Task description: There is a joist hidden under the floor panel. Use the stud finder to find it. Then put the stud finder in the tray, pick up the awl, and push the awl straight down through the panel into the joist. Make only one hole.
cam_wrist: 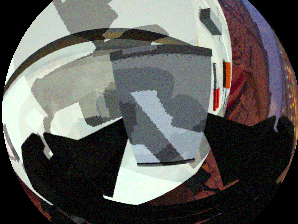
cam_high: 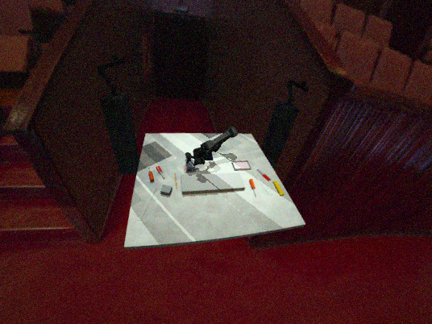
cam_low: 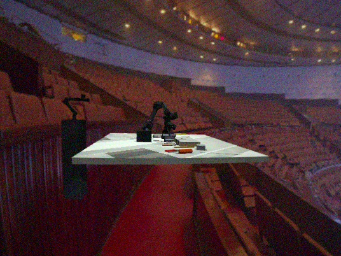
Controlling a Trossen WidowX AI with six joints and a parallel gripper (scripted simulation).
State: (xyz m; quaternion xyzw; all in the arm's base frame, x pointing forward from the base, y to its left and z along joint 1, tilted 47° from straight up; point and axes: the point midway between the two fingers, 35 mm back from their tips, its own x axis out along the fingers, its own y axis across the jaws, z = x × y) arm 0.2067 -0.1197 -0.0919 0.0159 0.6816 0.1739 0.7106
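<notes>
Right now my gripper tip is 20 mm short of the stud finder, 20 mm above it and 10 mm to the left of it. From my gripper tip the other things lie so: tray: 500 mm to the left, 80 mm behind, 60 mm below; thin orange tool: 130 mm ahead, 120 mm to the right, 70 mm below; grey block: 250 mm ahead, 180 mm to the right, 50 mm below.
</notes>
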